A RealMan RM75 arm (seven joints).
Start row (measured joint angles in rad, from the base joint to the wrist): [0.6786 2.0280 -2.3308 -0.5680 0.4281 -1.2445 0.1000]
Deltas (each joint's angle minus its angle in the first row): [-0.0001 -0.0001 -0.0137 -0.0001 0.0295 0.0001 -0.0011]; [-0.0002 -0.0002 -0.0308 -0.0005 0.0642 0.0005 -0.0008]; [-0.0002 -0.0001 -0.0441 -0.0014 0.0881 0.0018 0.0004]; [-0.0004 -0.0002 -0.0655 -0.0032 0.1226 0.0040 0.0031]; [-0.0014 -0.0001 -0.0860 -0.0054 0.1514 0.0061 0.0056]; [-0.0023 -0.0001 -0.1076 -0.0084 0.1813 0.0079 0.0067]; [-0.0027 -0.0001 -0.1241 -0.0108 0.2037 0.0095 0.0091]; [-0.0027 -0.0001 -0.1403 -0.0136 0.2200 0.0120 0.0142]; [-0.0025 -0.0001 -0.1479 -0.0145 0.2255 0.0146 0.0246]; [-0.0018 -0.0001 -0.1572 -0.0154 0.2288 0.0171 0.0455]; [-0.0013 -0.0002 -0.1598 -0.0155 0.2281 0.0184 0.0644]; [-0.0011 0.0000 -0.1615 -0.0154 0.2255 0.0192 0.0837]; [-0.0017 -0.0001 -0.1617 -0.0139 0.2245 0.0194 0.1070]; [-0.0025 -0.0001 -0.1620 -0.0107 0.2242 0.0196 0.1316]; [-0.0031 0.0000 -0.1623 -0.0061 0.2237 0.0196 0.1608]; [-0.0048 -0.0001 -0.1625 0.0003 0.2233 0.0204 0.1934]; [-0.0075 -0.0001 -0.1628 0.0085 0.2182 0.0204 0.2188]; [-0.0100 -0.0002 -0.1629 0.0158 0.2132 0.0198 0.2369]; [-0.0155 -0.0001 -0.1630 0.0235 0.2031 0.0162 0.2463]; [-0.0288 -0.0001 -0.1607 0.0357 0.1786 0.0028 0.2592]
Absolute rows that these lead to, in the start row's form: [0.6785 2.0279 -2.3445 -0.5681 0.4576 -1.2444 0.0989]; [0.6784 2.0278 -2.3616 -0.5685 0.4923 -1.2440 0.0992]; [0.6784 2.0279 -2.3749 -0.5694 0.5162 -1.2427 0.1004]; [0.6782 2.0278 -2.3963 -0.5712 0.5507 -1.2405 0.1031]; [0.6772 2.0279 -2.4168 -0.5734 0.5795 -1.2384 0.1056]; [0.6763 2.0279 -2.4384 -0.5764 0.6094 -1.2366 0.1067]; [0.6759 2.0279 -2.4549 -0.5788 0.6318 -1.2350 0.1091]; [0.6759 2.0279 -2.4711 -0.5816 0.6481 -1.2325 0.1142]; [0.6761 2.0279 -2.4787 -0.5825 0.6536 -1.2299 0.1246]; [0.6768 2.0279 -2.4880 -0.5834 0.6569 -1.2274 0.1455]; [0.6773 2.0278 -2.4906 -0.5835 0.6562 -1.2261 0.1644]; [0.6775 2.0280 -2.4923 -0.5834 0.6536 -1.2253 0.1837]; [0.6769 2.0279 -2.4925 -0.5819 0.6526 -1.2251 0.2070]; [0.6761 2.0279 -2.4928 -0.5787 0.6523 -1.2249 0.2316]; [0.6755 2.0280 -2.4931 -0.5741 0.6518 -1.2249 0.2608]; [0.6738 2.0279 -2.4933 -0.5677 0.6514 -1.2241 0.2934]; [0.6711 2.0279 -2.4936 -0.5595 0.6463 -1.2241 0.3188]; [0.6686 2.0278 -2.4937 -0.5522 0.6413 -1.2247 0.3369]; [0.6631 2.0279 -2.4938 -0.5445 0.6312 -1.2283 0.3463]; [0.6498 2.0279 -2.4915 -0.5323 0.6067 -1.2417 0.3592]
